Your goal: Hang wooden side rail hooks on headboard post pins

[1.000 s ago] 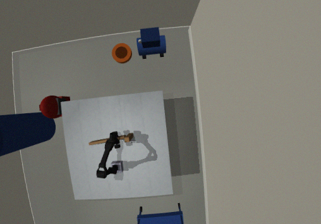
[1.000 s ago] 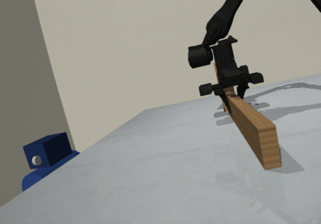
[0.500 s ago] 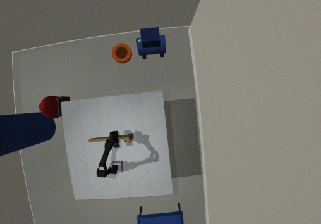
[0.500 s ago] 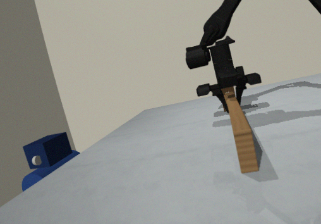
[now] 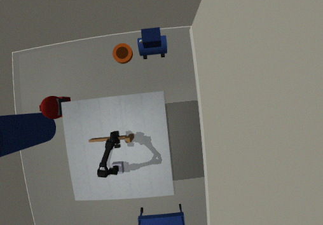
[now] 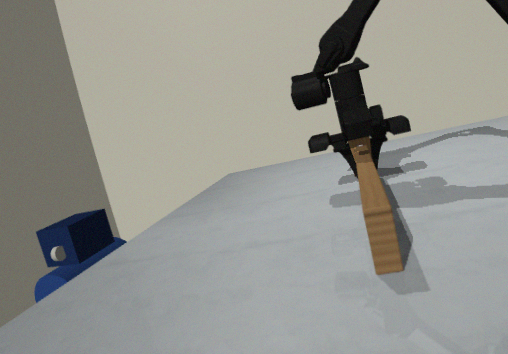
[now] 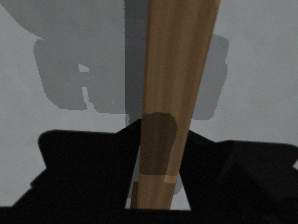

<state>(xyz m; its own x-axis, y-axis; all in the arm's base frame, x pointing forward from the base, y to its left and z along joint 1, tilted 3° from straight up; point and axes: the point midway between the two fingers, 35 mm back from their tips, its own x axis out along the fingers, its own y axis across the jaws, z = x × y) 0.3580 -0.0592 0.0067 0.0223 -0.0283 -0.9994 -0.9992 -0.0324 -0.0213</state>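
My gripper tip is now 1 cm short of the headboard post, 15 cm to the left of it and 6 cm below it.
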